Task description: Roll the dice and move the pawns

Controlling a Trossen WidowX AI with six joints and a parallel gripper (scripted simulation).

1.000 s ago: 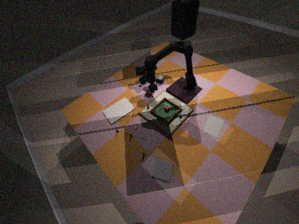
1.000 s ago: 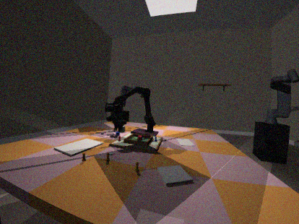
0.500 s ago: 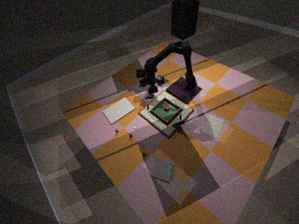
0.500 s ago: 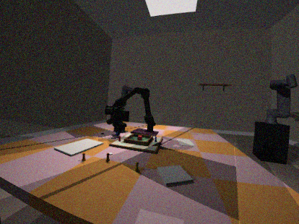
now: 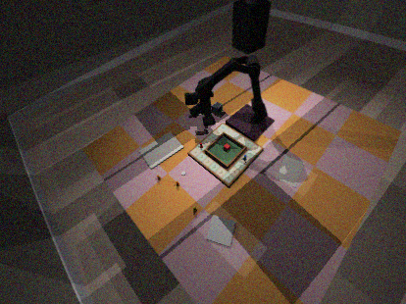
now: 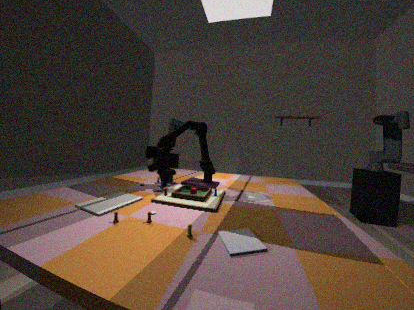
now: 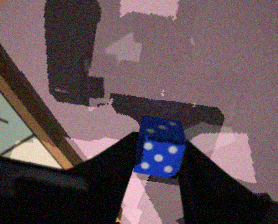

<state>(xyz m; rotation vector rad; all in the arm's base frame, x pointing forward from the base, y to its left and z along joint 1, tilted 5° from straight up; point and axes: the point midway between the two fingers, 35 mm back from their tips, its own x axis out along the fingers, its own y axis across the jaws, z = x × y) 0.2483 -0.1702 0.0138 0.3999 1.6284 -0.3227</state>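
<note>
The red pawn lies 130 mm ahead of my gripper tip, 120 mm to the left of it and 10 mm above it. Round my gripper tip: white card 320 mm ahead, 10 mm to the right, 10 mm below; blue pawn 320 mm to the left, 10 mm above; green tray 220 mm to the left, 50 mm ahead, 10 mm below.
</note>
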